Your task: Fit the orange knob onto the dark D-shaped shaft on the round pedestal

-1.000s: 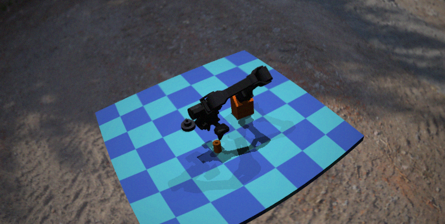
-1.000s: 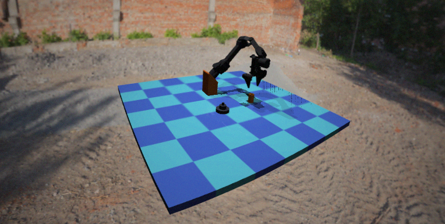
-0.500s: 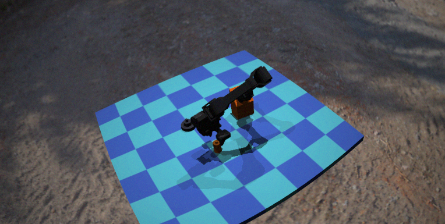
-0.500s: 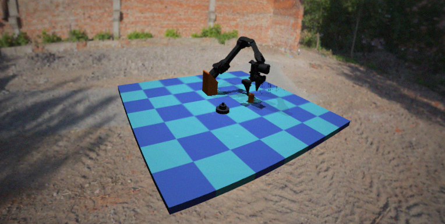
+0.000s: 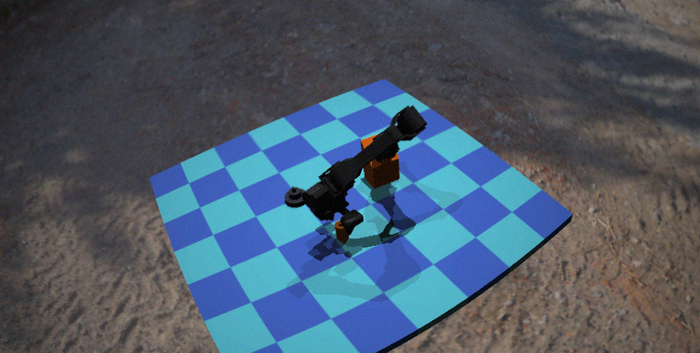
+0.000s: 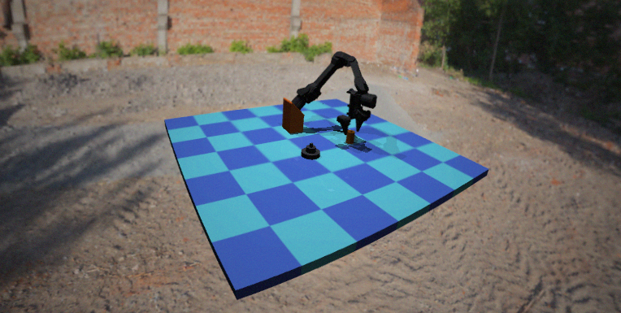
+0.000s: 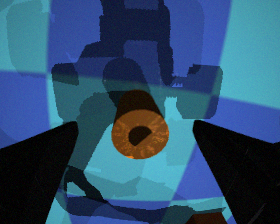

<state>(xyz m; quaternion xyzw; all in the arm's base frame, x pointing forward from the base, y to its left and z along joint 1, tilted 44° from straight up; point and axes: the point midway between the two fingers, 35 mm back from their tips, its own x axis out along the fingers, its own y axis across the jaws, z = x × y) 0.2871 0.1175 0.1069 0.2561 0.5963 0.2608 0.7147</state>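
Right now the orange knob is 20 mm below my gripper tip. From my gripper tip the other things lie so: pedestal 20 mm ahead, 270 mm to the right, 20 mm below.
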